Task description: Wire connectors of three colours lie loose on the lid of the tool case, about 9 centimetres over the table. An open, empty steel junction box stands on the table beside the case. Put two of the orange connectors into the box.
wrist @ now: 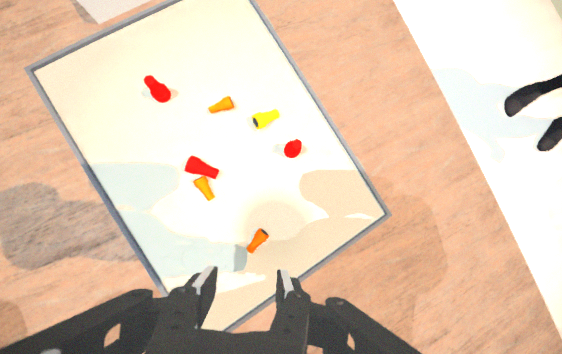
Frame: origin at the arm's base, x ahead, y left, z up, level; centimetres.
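Seen in the pictures: gripper, fingertip midpoint: (246,281).
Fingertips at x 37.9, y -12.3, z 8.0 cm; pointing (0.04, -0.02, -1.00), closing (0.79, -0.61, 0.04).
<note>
A point is followed by its place in that frame.
The pale lid (125,55) {x 38.4, y 10.3, z 2.7 cm} of the tool case, with a grey rim, fills the middle of the wrist view. Three orange connectors lie on it: one orange connector (257,240) {x 39.6, y -11.1, z 3.6 cm} just beyond the fingertips, a second orange connector (204,188) {x 38.2, y -4.7, z 3.6 cm} close beside a red connector (202,167) {x 39.1, y -3.0, z 3.9 cm}, and a third orange connector (221,105) {x 43.5, y 1.1, z 3.6 cm} farther up. A yellow connector (265,119) {x 46.2, y -2.2, z 3.8 cm} lies right of the third. Another red connector (157,89) {x 39.5, y 4.7, z 4.6 cm} is at upper left, and one more red connector (293,148) {x 46.6, y -6.0, z 5.2 cm} is at right. My gripper (246,281) {x 37.9, y -12.3, z 8.0 cm} is partly open and empty, over the lid's near end. I cannot make out the steel junction box.
The wooden table (345,65) {x 63.5, y 1.4, z -6.1 cm} surrounds the case. Part of a pale grey object (115,7) {x 39.5, y 23.3, z -5.0 cm} shows at the top left edge. A white surface (480,45) runs down the right side, with two dark rounded shapes at the right edge. Shadows fall across the lid and table.
</note>
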